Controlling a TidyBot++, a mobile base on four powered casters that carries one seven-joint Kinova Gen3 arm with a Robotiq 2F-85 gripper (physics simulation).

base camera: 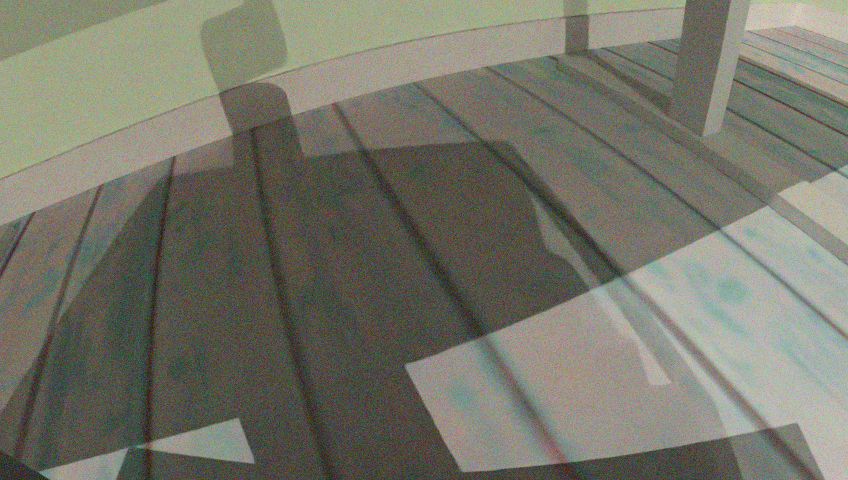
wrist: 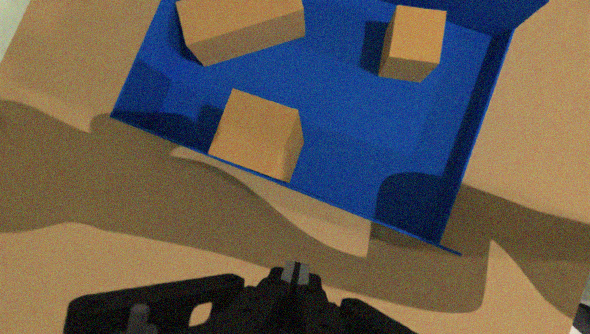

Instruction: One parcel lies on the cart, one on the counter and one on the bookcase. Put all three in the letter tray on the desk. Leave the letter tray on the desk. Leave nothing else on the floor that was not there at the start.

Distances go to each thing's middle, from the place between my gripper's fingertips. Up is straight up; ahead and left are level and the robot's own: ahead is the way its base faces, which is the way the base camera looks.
My hand is 14 cm to the left of the blue letter tray (wrist: 394, 152), 13 cm above it and 11 cm short of it.
